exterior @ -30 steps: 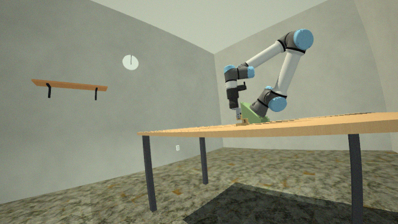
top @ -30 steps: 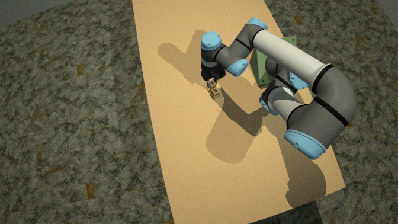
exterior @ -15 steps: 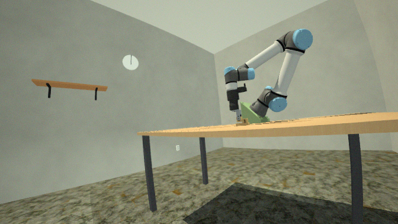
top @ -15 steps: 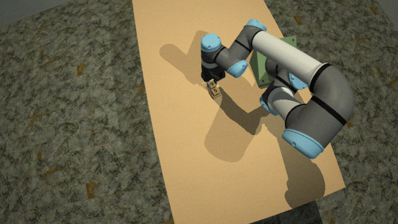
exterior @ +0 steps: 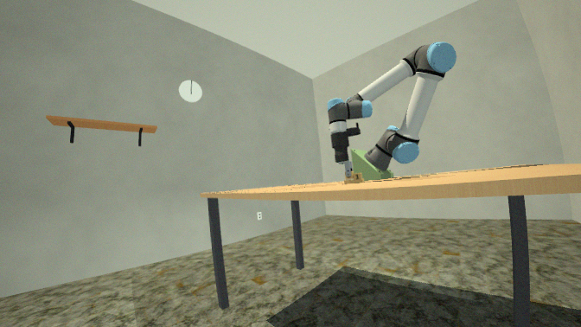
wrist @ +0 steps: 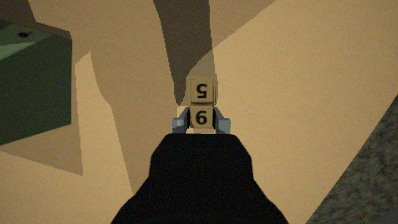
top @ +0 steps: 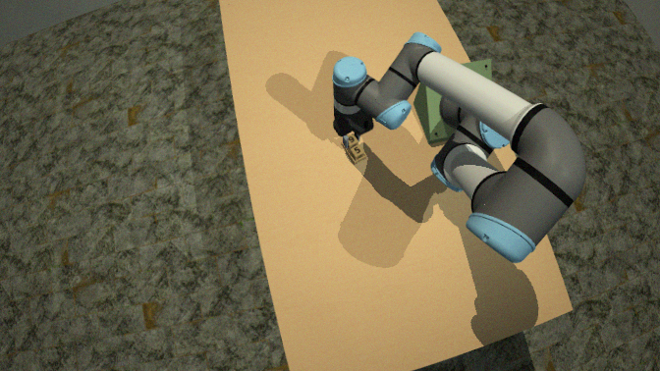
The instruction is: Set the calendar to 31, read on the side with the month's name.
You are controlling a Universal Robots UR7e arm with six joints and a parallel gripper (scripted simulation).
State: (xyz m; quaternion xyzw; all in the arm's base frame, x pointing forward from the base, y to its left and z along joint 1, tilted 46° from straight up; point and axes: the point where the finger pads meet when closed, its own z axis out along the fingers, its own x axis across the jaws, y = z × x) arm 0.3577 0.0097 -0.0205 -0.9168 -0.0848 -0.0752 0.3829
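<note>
Right now the wooden tray is 20 mm to the left of my hand and 40 mm below it.
</note>
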